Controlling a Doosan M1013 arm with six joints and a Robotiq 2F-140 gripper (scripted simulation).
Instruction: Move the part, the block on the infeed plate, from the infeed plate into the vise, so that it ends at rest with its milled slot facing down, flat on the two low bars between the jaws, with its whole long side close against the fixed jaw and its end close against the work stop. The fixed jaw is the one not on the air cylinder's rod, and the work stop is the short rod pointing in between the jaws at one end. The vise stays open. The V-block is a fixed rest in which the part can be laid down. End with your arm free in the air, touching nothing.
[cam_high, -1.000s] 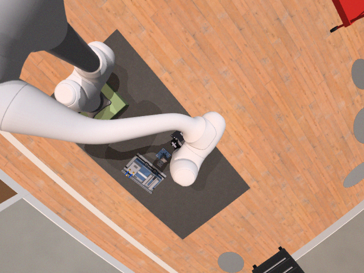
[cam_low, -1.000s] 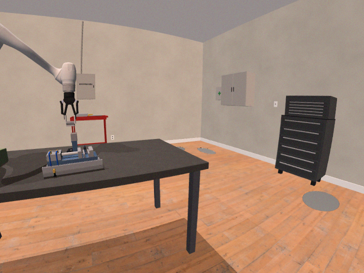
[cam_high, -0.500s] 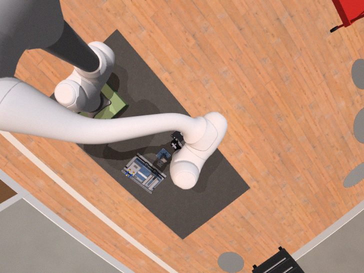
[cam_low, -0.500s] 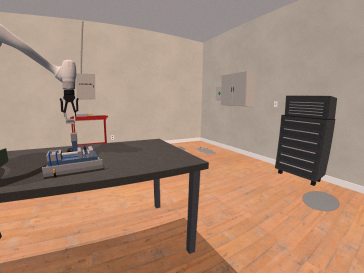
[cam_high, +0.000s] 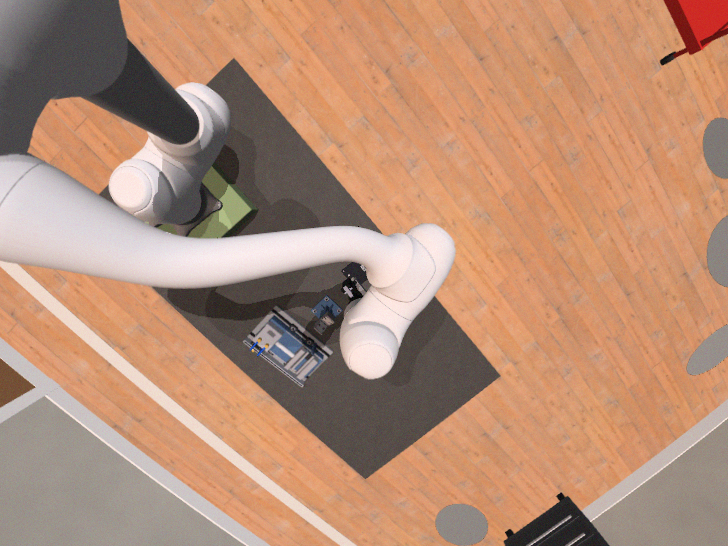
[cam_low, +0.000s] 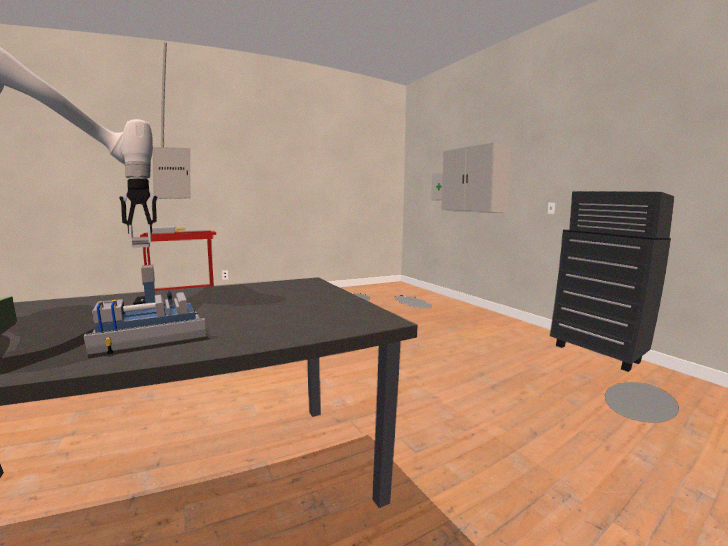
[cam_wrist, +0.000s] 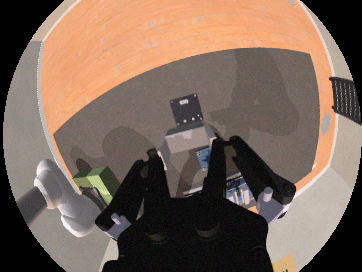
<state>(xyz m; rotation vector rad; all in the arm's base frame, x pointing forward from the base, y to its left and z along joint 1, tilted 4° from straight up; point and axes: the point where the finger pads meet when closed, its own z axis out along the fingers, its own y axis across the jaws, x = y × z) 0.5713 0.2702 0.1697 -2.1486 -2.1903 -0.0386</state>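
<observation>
Now: the part 3 cm below my hand and 1 cm to the right of it. Also, from my hand: black infeed plate: 25 cm below, 1 cm to the left.
</observation>
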